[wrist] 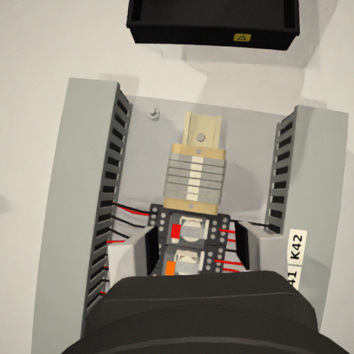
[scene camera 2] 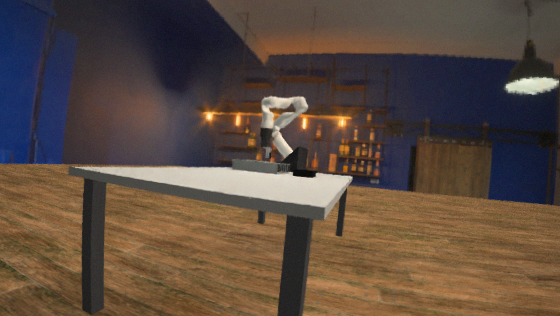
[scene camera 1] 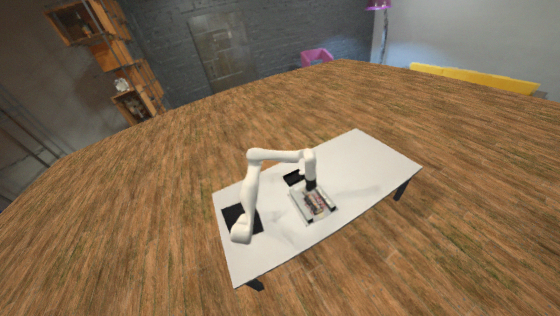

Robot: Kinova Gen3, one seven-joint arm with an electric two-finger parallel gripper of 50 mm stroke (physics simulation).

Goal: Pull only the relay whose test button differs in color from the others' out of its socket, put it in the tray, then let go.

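Seen in the pictures: gripper, fingertip midpoint: [scene camera 2: 268, 158] [scene camera 1: 309, 190]; arm's base at its link origin: [scene camera 2: 290, 157] [scene camera 1: 245, 220].
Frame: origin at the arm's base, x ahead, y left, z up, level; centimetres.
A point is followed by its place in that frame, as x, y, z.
Note:
The relay with the red test button [wrist: 190, 230] sits in its black socket, first in the row beside the terminal blocks, in the wrist view. The relay behind it [wrist: 185, 263] has an orange button; any others are hidden by the gripper body. My gripper [scene camera 1: 311, 189] {49.5, -4.6, -2.1} [scene camera 2: 267, 152] {49.5, -4.6, -2.1} [wrist: 196, 240] is open and empty. It points down over the relay row, its fingers on either side of the row, level in the picture with the red- and orange-button relays. Their height above the relays is hard to tell. The black tray [scene camera 1: 293, 178] {50.8, 20.0, -10.8} [scene camera 2: 304, 174] {59.3, 20.3, -9.6} [wrist: 200, 36] stands beyond the panel's end.
Two grey slotted wire ducts [wrist: 80, 200] [wrist: 320, 190] flank the row, with red and black wires running to the sockets. Grey terminal blocks [wrist: 195, 177] sit on the rail between relays and tray. Labels, one reading K42 [wrist: 297, 247], are on the right duct.

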